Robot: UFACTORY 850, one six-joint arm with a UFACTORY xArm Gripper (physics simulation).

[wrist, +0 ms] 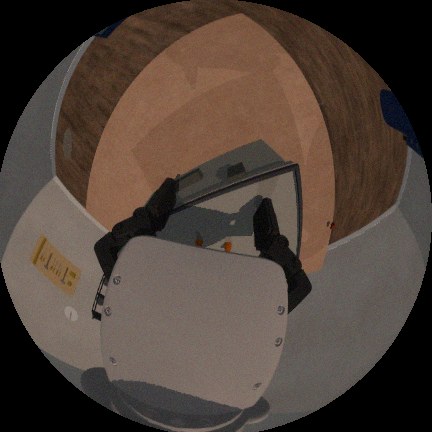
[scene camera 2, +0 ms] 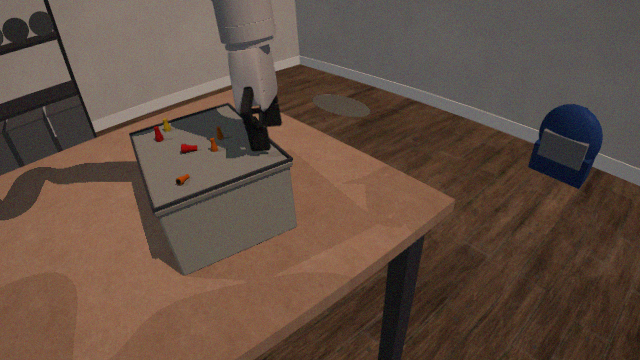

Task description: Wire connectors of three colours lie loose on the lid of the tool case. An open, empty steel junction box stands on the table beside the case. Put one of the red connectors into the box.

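Observation:
The tool case (scene camera 2: 235, 215) (wrist: 280, 187) stands on the table. In the scene view, one red connector (scene camera 2: 158, 134) stands near the lid's back left corner and another red connector (scene camera 2: 189, 148) lies mid-lid. A yellow connector (scene camera 2: 166, 125) and orange connectors (scene camera 2: 214, 145) (scene camera 2: 219, 133) (scene camera 2: 183, 179) are also on the lid; two orange connectors (wrist: 199, 242) (wrist: 228, 246) show in the wrist view. My gripper (scene camera 2: 266, 133) (wrist: 216, 197) is open and empty, low at the lid's right edge. A tiny red thing (wrist: 331, 225) shows by the table's right edge, too small to identify. The junction box is not visible.
The wooden table (scene camera 2: 350, 210) (wrist: 200, 100) extends around the case. A blue chair-like object (scene camera 2: 570, 120) (wrist: 397, 112) is beyond the table. A dark shelf unit (scene camera 2: 35, 96) stands at the back left. A yellow wall panel (wrist: 57, 265) shows at the left of the wrist view.

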